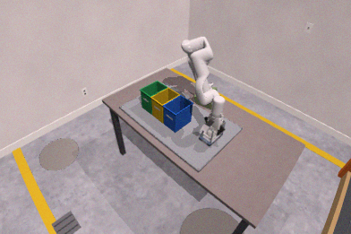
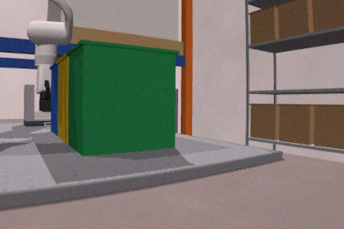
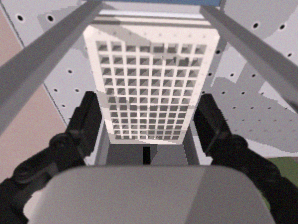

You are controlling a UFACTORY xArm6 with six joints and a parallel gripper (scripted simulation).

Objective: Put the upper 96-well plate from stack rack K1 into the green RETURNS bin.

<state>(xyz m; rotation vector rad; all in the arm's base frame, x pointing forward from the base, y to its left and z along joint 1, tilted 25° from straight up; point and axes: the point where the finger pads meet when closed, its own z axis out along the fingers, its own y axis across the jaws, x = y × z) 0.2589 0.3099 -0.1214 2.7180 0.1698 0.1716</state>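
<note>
The white 96-well plate is 2 cm below my hand. Also, from my hand: green bin (13 cm ahead, 52 cm to the right, 3 cm above); then blue bin (10 cm ahead, 26 cm to the right, 3 cm above); then yellow bin (11 cm ahead, 39 cm to the right, 3 cm above).
</note>
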